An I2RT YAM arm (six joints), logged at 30 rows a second.
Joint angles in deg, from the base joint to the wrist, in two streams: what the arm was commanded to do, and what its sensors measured. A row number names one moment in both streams.
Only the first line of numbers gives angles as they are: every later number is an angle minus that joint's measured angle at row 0.
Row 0, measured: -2.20, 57.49, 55.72, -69.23, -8.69, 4.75
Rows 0 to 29, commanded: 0.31, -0.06, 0.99, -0.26, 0.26, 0.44; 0.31, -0.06, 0.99, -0.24, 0.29, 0.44; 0.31, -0.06, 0.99, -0.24, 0.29, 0.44; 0.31, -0.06, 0.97, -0.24, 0.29, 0.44; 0.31, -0.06, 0.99, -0.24, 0.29, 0.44; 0.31, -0.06, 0.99, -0.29, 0.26, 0.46; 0.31, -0.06, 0.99, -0.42, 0.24, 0.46; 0.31, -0.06, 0.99, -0.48, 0.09, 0.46; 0.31, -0.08, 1.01, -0.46, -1.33, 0.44; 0.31, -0.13, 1.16, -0.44, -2.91, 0.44; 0.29, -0.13, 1.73, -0.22, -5.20, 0.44; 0.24, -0.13, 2.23, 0.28, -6.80, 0.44; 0.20, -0.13, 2.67, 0.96, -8.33, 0.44; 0.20, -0.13, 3.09, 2.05, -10.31, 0.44; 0.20, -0.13, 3.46, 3.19, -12.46, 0.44; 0.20, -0.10, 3.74, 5.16, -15.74, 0.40; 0.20, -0.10, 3.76, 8.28, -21.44, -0.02; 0.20, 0.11, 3.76, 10.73, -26.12, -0.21; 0.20, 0.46, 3.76, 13.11, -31.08, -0.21; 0.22, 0.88, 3.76, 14.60, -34.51, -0.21; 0.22, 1.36, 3.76, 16.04, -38.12, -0.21; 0.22, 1.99, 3.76, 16.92, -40.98, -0.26; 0.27, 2.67, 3.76, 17.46, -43.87, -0.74; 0.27, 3.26, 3.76, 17.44, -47.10, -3.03; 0.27, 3.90, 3.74, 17.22, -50.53, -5.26; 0.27, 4.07, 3.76, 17.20, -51.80, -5.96; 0.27, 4.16, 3.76, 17.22, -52.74, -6.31; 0.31, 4.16, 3.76, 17.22, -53.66, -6.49; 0.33, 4.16, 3.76, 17.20, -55.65, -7.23; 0.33, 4.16, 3.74, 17.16, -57.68, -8.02
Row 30, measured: 0.00, 4.18, 2.47, 17.09, -47.08, -4.21
